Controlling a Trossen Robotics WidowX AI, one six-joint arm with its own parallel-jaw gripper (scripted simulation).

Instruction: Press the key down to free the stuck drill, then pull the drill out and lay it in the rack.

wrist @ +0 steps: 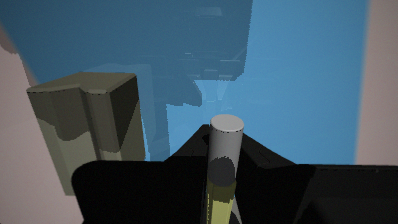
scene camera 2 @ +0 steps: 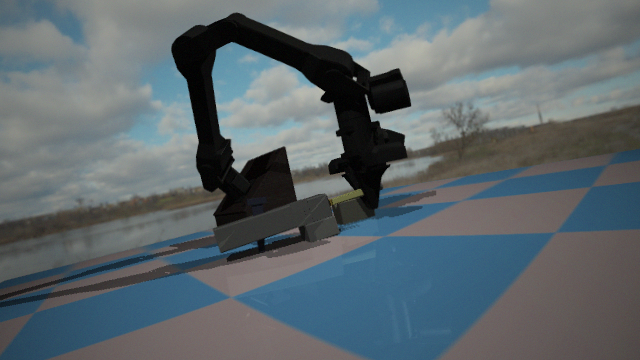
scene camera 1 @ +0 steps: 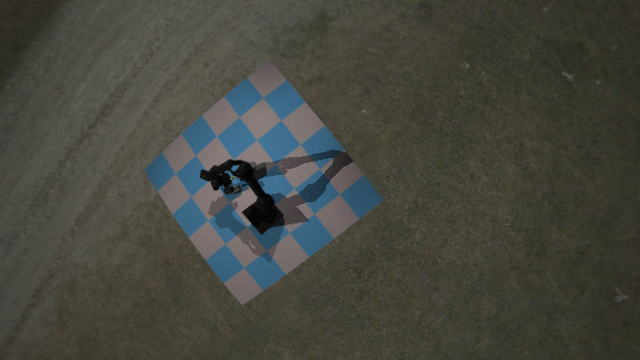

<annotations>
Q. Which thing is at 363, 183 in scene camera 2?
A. My gripper.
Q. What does my gripper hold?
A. A yellow drill.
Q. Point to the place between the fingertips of my gripper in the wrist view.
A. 216, 131
</annotations>
